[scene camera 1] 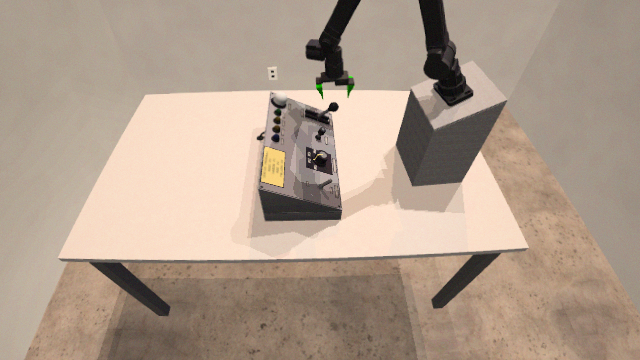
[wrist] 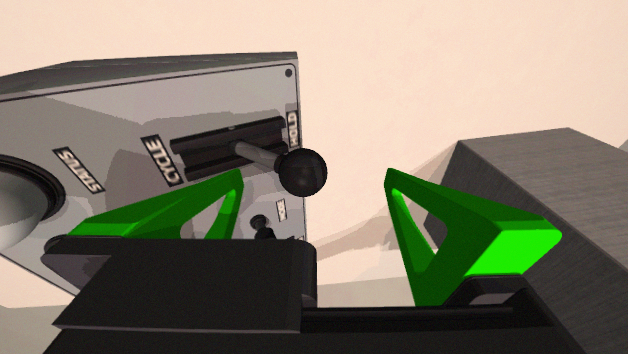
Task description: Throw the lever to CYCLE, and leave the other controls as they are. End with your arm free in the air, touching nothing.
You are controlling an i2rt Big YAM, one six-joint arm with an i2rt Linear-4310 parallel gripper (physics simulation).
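Observation:
The lever, a grey rod with a black ball knob, rises from a dark slot near the panel's far right corner. In the wrist view the slot runs between the CYCLE label and the HOLD label, and the lever leans towards the HOLD side. My gripper is open, its green fingers wide apart and empty. It hangs above the lever end of the panel. In the wrist view the knob shows between the fingertips, nearer the left one; no contact shows.
The sloped control panel stands on the table. It also bears a small toggle, a rotary knob, another switch, a white dome and coloured buttons. The arm's grey pedestal stands to the right.

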